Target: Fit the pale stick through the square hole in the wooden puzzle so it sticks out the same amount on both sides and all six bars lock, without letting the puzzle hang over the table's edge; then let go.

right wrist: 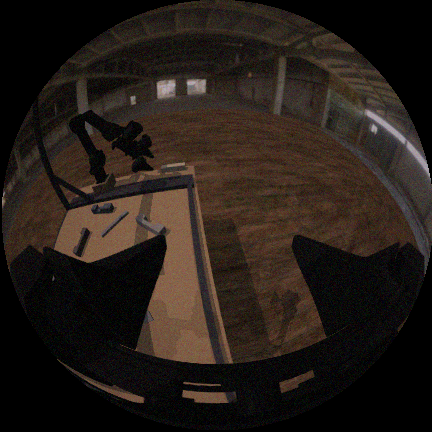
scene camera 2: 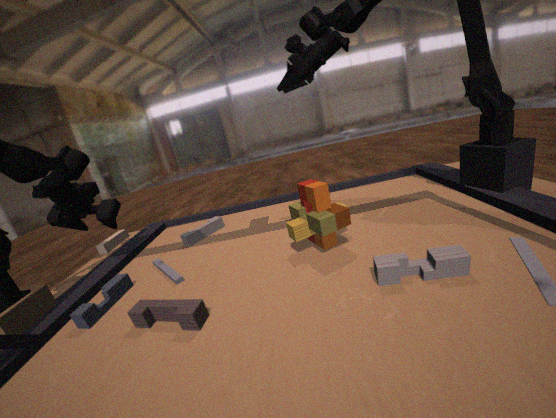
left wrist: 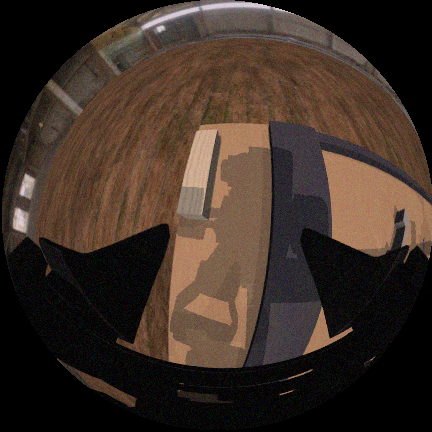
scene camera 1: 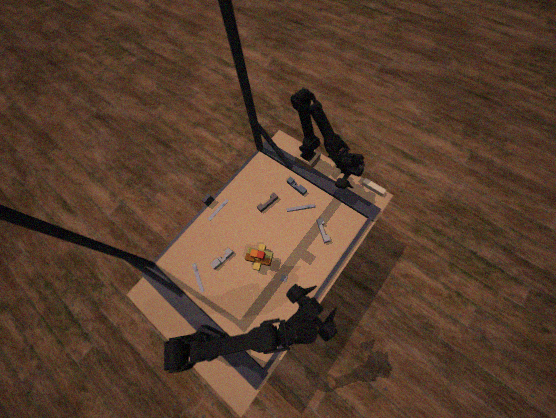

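Where they show: left gripper, fingertip midpoint: (right wrist: 152,163) (scene camera 2: 101,228) (left wrist: 238,233) (scene camera 1: 356,180); right gripper, fingertip midpoint: (right wrist: 231,242) (scene camera 2: 281,91) (scene camera 1: 325,296); left arm's base, origin of the base link: (right wrist: 101,178) (scene camera 2: 5,303) (scene camera 1: 308,154); right arm's base, origin of the base link: (scene camera 2: 496,141).
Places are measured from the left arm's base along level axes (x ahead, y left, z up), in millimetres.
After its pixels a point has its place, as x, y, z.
The pale stick (scene camera 1: 374,187) {-56, 385, -35} (scene camera 2: 114,241) {-50, 367, -48} (left wrist: 197,175) {-62, 365, -35} (right wrist: 173,167) {-50, 385, -44} lies flat on the outer strip of the table, outside the dark rail and beside the table's edge. The wooden puzzle (scene camera 1: 258,256) (scene camera 2: 321,221), with red, orange, yellow, olive and brown bars, stands on the table inside the frame. Its square hole cannot be made out. My left gripper (scene camera 1: 352,174) {-5, 298, 21} (scene camera 2: 100,228) {-5, 298, 21} (left wrist: 238,233) {-5, 298, 21} (right wrist: 152,163) {-5, 298, 21} is open and empty, above the outer strip and rail near the stick. My right gripper (scene camera 1: 325,298) {576, 484, 261} (scene camera 2: 282,90) {576, 484, 261} (right wrist: 231,242) {576, 484, 261} is open and empty, high near the table's long edge.
A dark rail (scene camera 1: 190,305) (scene camera 2: 120,265) {101, 191, -54} (left wrist: 300,280) {64, 260, -45} (right wrist: 200,280) borders the work area. Notched grey blocks (scene camera 1: 223,258) {704, 3, -50} (scene camera 2: 422,265) {712, -5, -50}, a dark notched block (scene camera 1: 268,202) {341, -6, -36} (scene camera 2: 170,314) {345, -16, -51} and thin strips (scene camera 1: 301,208) {258, 147, -57} (scene camera 2: 168,271) {271, 124, -55} (right wrist: 115,224) {263, 147, -61} lie around the puzzle. Black posts (scene camera 1: 240,75) {108, -275, 449} rise from the frame.
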